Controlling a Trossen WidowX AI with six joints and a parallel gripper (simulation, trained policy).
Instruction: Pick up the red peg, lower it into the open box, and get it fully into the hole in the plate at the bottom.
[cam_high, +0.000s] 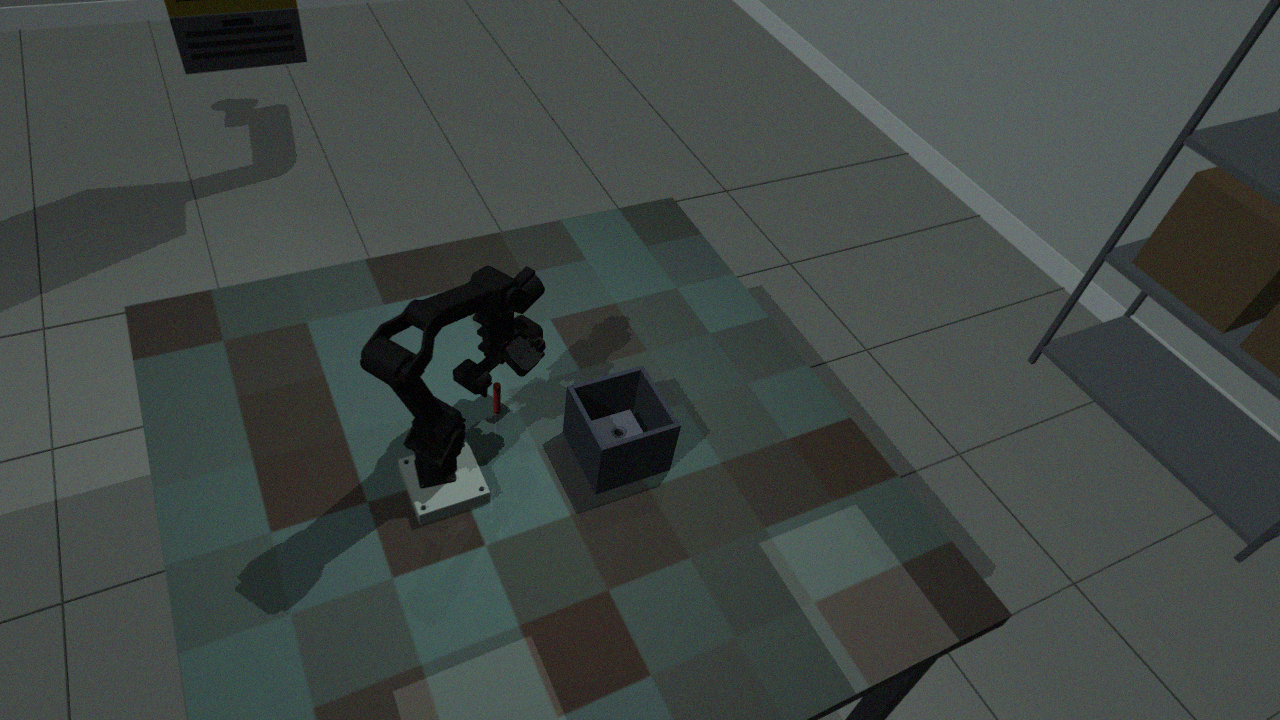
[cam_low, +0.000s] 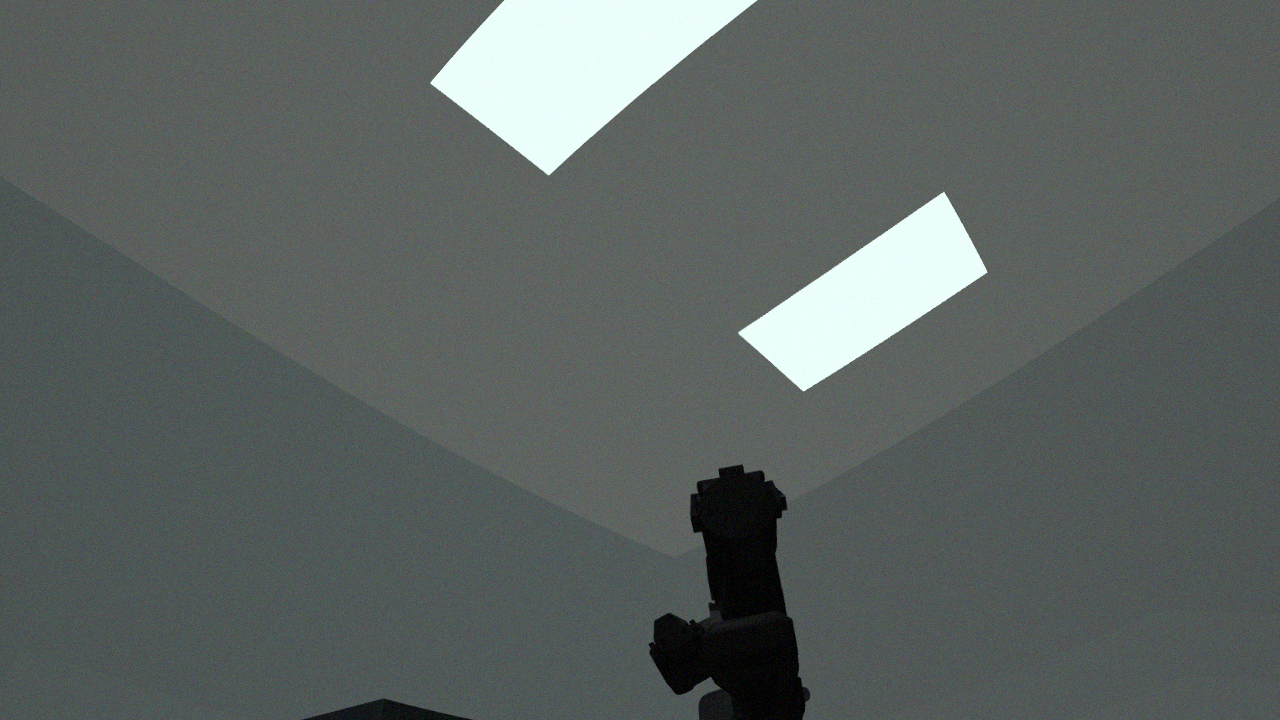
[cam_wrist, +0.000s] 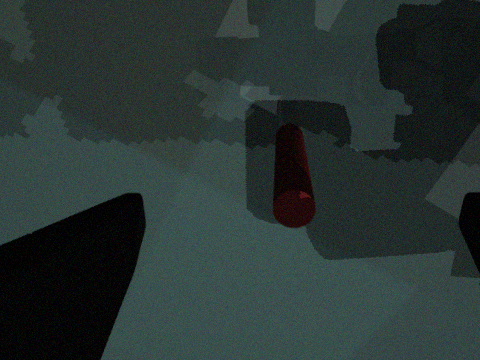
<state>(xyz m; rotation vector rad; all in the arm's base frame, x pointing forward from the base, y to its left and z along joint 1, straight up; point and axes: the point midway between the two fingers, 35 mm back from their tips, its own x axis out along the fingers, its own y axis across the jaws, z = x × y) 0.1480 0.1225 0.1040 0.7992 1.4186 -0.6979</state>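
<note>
The red peg lies 10 mm to the left of my gripper tip and 60 mm below it. The rest, counted from my gripper tip: pale plate: 200 mm ahead, 140 mm to the right, 50 mm below.
</note>
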